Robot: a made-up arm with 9 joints. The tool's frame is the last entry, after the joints. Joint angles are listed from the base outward.
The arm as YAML. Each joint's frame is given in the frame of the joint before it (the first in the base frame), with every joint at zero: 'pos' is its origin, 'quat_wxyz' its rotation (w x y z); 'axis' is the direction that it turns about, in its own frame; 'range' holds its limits. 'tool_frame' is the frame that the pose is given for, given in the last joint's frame.
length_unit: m
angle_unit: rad
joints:
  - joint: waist
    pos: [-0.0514, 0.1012, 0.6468]
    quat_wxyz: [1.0, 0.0, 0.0, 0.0]
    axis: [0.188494, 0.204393, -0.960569]
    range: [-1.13, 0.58]
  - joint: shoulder
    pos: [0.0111, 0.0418, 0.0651]
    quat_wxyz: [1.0, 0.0, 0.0, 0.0]
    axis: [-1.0, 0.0, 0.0]
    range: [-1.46, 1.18]
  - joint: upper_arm
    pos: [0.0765, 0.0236, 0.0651]
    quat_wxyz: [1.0, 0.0, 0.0, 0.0]
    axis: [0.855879, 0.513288, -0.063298]
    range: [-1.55, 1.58]
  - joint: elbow
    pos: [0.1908, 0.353, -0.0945]
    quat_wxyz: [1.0, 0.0, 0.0, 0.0]
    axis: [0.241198, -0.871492, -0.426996]
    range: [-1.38, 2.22]
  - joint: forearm
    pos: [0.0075, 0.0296, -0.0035]
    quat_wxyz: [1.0, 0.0, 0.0, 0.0]
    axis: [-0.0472, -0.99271, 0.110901]
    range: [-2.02, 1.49]
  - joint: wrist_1
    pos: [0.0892, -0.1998, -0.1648]
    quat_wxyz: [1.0, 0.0, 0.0, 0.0]
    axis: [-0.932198, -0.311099, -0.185]
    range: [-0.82, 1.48]
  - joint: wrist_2
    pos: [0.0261, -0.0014, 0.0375]
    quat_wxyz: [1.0, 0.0, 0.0, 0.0]
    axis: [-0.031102, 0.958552, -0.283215]
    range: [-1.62, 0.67]
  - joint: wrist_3
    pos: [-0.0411, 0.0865, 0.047]
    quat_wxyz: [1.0, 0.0, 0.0, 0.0]
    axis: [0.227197, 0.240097, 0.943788]
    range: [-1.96, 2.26]
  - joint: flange
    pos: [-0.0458, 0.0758, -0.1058]
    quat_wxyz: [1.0, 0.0, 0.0, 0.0]
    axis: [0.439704, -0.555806, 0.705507]
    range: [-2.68, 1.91]
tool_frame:
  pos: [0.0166, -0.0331, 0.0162]
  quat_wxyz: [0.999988, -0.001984, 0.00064, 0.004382]
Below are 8 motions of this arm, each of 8 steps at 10 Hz.
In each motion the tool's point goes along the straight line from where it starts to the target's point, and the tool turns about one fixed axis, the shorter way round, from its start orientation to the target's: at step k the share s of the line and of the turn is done. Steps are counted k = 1, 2, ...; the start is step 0. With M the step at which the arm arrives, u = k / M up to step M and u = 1 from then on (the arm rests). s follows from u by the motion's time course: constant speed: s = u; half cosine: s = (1 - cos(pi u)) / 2; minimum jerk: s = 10 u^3 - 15 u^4 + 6 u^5.
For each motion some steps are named. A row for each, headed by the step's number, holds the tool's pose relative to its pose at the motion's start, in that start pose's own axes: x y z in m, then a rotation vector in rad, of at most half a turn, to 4 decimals.
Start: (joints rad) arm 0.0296 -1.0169 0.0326 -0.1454 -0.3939 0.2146 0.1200 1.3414 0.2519
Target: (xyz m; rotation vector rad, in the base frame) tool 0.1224 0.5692 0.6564 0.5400 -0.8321 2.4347
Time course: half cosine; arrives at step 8
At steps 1, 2, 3, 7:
1: -0.0030 -0.0080 -0.0057 -0.0265 0.0229 0.0368
2: -0.0115 -0.0309 -0.0219 -0.1021 0.0883 0.1416
3: -0.0243 -0.0652 -0.0461 -0.2152 0.1861 0.2985
7: -0.0757 -0.2031 -0.1437 -0.6705 0.5799 0.9303

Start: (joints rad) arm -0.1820 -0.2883 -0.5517 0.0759 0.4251 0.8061 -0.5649 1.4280 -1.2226
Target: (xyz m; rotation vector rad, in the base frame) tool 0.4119 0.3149 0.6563 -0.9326 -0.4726 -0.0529
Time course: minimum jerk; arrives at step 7
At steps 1, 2, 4, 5, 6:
1: 0.0007 -0.0011 -0.0019 0.0210 0.0058 0.0021
2: 0.0046 -0.0068 -0.0117 0.1304 0.0361 0.0134
4: 0.0202 -0.0299 -0.0512 0.5695 0.1579 0.0583
5: 0.0273 -0.0405 -0.0692 0.7706 0.2136 0.0789
6: 0.0312 -0.0462 -0.0791 0.8800 0.2440 0.0902

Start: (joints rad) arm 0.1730 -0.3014 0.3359 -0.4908 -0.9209 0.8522 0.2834 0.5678 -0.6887
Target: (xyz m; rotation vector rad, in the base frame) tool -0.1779 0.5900 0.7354 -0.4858 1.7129 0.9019
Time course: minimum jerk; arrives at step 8
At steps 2, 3, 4, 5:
2: 0.0075 0.0284 -0.0013 0.0060 0.0000 0.0278
3: 0.0199 0.0756 -0.0035 0.0161 -0.0001 0.0740
4: 0.0362 0.1374 -0.0064 0.0292 -0.0002 0.1345
5: 0.0525 0.1992 -0.0092 0.0423 -0.0003 0.1950

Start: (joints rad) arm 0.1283 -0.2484 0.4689 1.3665 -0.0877 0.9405 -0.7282 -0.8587 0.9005
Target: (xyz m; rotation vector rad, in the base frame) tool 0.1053 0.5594 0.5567 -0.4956 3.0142 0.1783
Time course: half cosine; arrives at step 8
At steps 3, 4, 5, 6, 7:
3: -0.0144 -0.1050 0.0882 0.3521 -0.2947 -0.4403
4: -0.0234 -0.1700 0.1429 0.5704 -0.4775 -0.7132
5: -0.0323 -0.2351 0.1976 0.7887 -0.6602 -0.9861
6: -0.0399 -0.2903 0.2440 0.9738 -0.8151 -1.2175
7: -0.0450 -0.3272 0.2750 1.0975 -0.9186 -1.3721

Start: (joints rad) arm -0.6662 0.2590 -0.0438 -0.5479 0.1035 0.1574 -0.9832 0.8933 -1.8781
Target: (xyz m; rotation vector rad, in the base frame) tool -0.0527 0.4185 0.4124 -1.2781 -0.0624 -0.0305
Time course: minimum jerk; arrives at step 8
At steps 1, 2, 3, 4, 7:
1: -0.0014 -0.0009 0.0017 0.0030 0.0097 0.0024
2: -0.0091 -0.0055 0.0113 0.0193 0.0623 0.0157
3: -0.0242 -0.0147 0.0300 0.0512 0.1657 0.0417
4: -0.0439 -0.0267 0.0544 0.0931 0.3010 0.0757
7: -0.0864 -0.0526 0.1071 0.1832 0.5923 0.1490

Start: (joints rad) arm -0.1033 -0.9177 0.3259 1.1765 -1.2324 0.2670 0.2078 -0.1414 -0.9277
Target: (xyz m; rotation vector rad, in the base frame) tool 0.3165 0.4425 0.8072 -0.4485 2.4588 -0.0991
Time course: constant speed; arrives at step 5
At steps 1, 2, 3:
1: 0.0318 -0.0224 0.0470 -0.0914 0.1444 -0.1752
2: 0.0636 -0.0449 0.0940 -0.1827 0.2887 -0.3504
3: 0.0954 -0.0673 0.1410 -0.2741 0.4331 -0.5256

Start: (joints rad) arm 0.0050 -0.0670 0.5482 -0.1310 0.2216 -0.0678 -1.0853 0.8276 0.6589
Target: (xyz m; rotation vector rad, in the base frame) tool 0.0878 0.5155 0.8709 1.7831 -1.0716 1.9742
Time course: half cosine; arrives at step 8
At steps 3, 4, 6, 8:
3: 0.0882 0.0093 0.0627 0.2936 -0.2200 0.0409
4: 0.1429 0.0151 0.1015 0.4756 -0.3564 0.0663
6: 0.2439 0.0257 0.1733 0.8119 -0.6085 0.1132
8: 0.2857 0.0301 0.2030 0.9512 -0.7129 0.1326

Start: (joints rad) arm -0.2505 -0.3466 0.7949 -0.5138 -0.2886 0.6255 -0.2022 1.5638 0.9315
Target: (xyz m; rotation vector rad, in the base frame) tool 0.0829 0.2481 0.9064 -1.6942 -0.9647 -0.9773
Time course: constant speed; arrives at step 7
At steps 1, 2, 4, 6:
1: 0.0020 0.0424 0.0053 0.1440 -0.0443 0.0723
2: 0.0039 0.0848 0.0106 0.2879 -0.0887 0.1445
4: 0.0078 0.1696 0.0212 0.5758 -0.1773 0.2891
6: 0.0117 0.2543 0.0318 0.8638 -0.2660 0.4336

